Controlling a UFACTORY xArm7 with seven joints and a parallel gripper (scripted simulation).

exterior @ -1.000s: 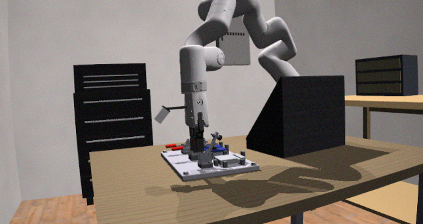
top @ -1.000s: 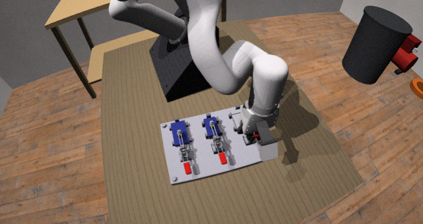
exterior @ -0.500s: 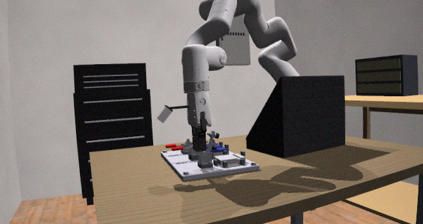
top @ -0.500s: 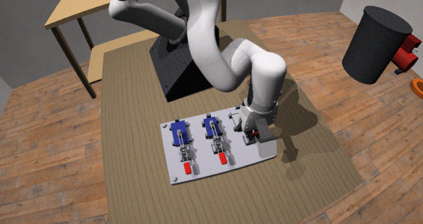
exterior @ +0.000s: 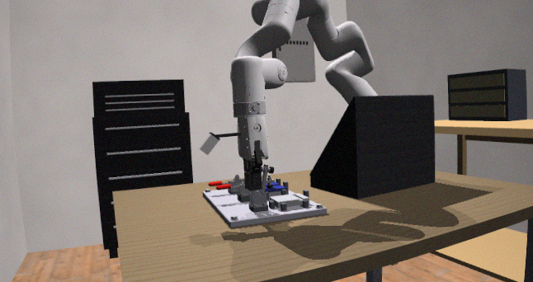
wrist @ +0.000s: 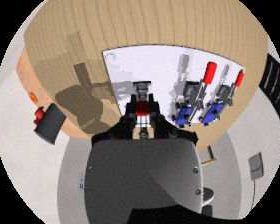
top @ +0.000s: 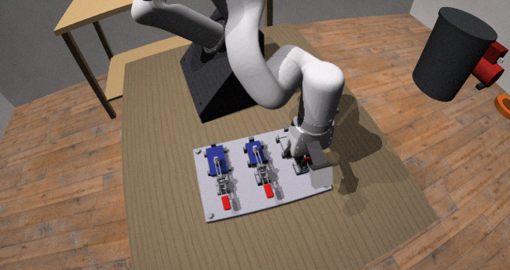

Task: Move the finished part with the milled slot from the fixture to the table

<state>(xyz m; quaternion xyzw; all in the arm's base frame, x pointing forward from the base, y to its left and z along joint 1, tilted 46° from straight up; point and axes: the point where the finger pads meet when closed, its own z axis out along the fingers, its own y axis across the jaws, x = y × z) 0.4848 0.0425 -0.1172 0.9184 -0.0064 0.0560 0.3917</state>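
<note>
My gripper is now 10 cm past the grey finished part, 1 cm to the right of it and 6 cm above it. Round my hand: grey fixture plate (5 cm behind, 11 cm to the right, 8 cm below).
</note>
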